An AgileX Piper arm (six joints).
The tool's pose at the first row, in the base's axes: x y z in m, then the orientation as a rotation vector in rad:
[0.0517, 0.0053, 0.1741, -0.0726, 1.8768, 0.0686]
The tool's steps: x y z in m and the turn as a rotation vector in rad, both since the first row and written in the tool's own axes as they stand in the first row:
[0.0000, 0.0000, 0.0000, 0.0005, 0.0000, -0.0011]
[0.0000, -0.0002, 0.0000, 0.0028, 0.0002, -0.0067]
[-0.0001, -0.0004, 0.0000, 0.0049, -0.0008, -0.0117]
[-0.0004, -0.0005, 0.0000, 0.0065, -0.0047, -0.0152]
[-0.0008, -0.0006, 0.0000, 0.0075, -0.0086, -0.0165]
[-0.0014, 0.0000, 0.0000, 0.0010, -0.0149, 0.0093]
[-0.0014, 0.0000, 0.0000, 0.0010, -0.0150, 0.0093]
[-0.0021, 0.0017, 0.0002, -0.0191, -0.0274, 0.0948]
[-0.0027, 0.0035, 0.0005, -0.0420, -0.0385, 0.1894]
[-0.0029, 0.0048, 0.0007, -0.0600, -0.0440, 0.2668]
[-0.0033, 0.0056, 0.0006, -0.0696, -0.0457, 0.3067]
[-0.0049, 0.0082, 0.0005, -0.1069, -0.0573, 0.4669]
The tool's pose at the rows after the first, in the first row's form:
[0.0517, 0.0053, 0.1741, -0.0733, 1.8768, 0.0674]
[0.0517, 0.0051, 0.1741, -0.0770, 1.8767, 0.0614]
[0.0518, 0.0049, 0.1742, -0.0802, 1.8755, 0.0560]
[0.0519, 0.0048, 0.1745, -0.0822, 1.8715, 0.0522]
[0.0520, 0.0047, 0.1749, -0.0825, 1.8675, 0.0505]
[0.0521, 0.0053, 0.1754, -0.0625, 1.8624, 0.0744]
[0.0521, 0.0053, 0.1754, -0.0625, 1.8623, 0.0744]
[0.0524, 0.0070, 0.1761, 0.0042, 1.8518, 0.1520]
[0.0527, 0.0089, 0.1766, 0.0774, 1.8397, 0.2380]
[0.0528, 0.0102, 0.1767, 0.1377, 1.8309, 0.3074]
[0.0528, 0.0110, 0.1771, 0.1685, 1.8266, 0.3434]
[0.0530, 0.0136, 0.1787, 0.2930, 1.7986, 0.4861]

